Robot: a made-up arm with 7 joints.
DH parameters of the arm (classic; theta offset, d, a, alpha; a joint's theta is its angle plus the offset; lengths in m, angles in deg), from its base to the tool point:
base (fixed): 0 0.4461 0.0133 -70
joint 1: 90 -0.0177 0.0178 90
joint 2: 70 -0.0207 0.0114 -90
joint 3: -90 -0.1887 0.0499 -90
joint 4: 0 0.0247 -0.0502 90
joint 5: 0 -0.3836 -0.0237 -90
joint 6: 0 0.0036 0.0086 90
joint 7: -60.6 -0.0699 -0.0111 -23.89
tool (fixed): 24.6 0.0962 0 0
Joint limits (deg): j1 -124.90..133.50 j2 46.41..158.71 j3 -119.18..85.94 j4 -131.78..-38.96 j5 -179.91..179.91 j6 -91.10..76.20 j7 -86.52..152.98
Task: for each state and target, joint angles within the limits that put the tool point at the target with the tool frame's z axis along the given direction. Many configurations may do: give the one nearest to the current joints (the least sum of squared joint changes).
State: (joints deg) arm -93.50 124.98 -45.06 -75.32 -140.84 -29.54 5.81
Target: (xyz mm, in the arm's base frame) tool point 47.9 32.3 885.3 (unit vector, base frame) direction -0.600 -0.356 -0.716
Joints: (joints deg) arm -117.29 102.11 -30.89 -84.32 -118.23 -65.35 22.58
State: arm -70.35 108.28 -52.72 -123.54 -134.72 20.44 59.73
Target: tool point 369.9 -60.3 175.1 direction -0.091 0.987 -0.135
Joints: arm -61.24 76.46 -89.22 -107.69 -174.01 39.84 38.12
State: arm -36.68 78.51 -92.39 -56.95 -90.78 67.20 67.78
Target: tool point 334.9 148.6 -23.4 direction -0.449 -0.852 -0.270
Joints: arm -24.20 46.44 -77.59 -38.96 -54.96 76.20 40.56
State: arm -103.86 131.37 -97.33 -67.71 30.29 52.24 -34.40
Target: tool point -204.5 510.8 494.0 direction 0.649 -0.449 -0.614
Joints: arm -85.74 158.52 -119.18 -39.06 -8.50 30.54 -63.97
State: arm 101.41 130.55 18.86 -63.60 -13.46 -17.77 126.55
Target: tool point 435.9 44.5 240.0 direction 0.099 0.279 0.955
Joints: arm 79.73 144.76 39.37 -100.86 -20.15 -15.21 122.05
